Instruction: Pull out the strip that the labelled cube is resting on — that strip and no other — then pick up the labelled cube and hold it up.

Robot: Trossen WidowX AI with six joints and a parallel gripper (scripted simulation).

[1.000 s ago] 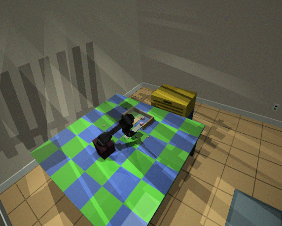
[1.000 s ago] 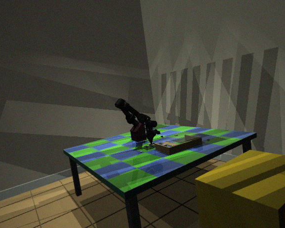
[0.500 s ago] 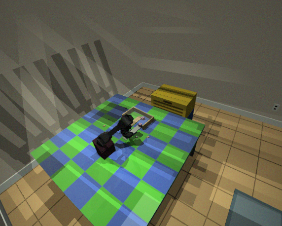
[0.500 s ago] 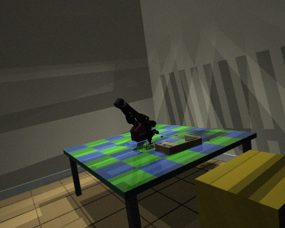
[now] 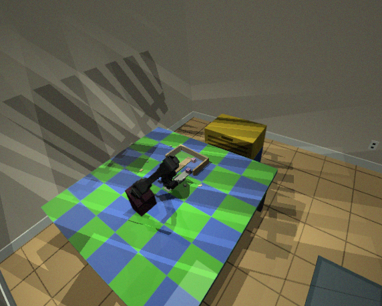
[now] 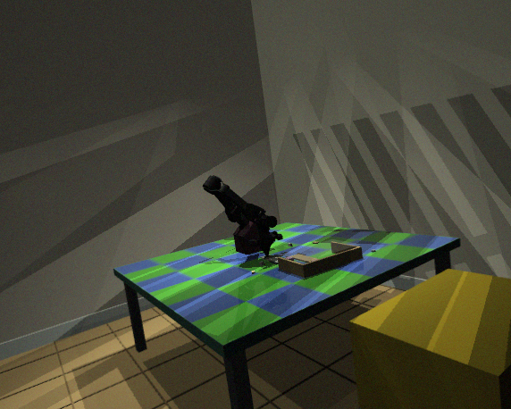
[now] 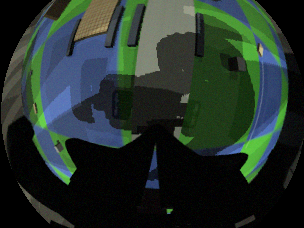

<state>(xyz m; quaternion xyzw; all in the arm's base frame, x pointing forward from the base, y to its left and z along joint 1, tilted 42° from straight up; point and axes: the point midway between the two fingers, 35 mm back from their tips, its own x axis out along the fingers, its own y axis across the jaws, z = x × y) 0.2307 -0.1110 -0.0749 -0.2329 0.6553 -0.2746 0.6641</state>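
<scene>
Now: the strip 10 cm ahead of my gripper tip.
</scene>
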